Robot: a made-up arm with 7 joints. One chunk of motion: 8 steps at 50 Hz.
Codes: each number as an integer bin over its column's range. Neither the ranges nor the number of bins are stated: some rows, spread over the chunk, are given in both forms.
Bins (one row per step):
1: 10 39 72 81 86 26 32
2: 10 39 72 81 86 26 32
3: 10 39 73 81 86 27 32
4: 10 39 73 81 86 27 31
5: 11 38 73 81 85 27 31
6: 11 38 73 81 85 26 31
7: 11 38 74 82 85 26 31
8: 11 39 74 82 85 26 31
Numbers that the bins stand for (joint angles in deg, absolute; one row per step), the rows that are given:
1: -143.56 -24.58 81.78 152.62 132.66 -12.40 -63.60
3: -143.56 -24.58 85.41 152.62 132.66 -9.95 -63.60
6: -139.93 -26.98 85.41 152.62 129.03 -12.40 -67.24
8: -139.93 -24.58 89.05 154.13 129.03 -12.40 -67.24
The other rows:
2: -143.56 -24.58 81.78 152.62 132.66 -12.40 -63.60
4: -143.56 -24.58 85.41 152.62 132.66 -9.95 -67.24
5: -139.93 -26.98 85.41 152.62 129.03 -9.95 -67.24
7: -139.93 -26.98 89.05 154.13 129.03 -12.40 -67.24

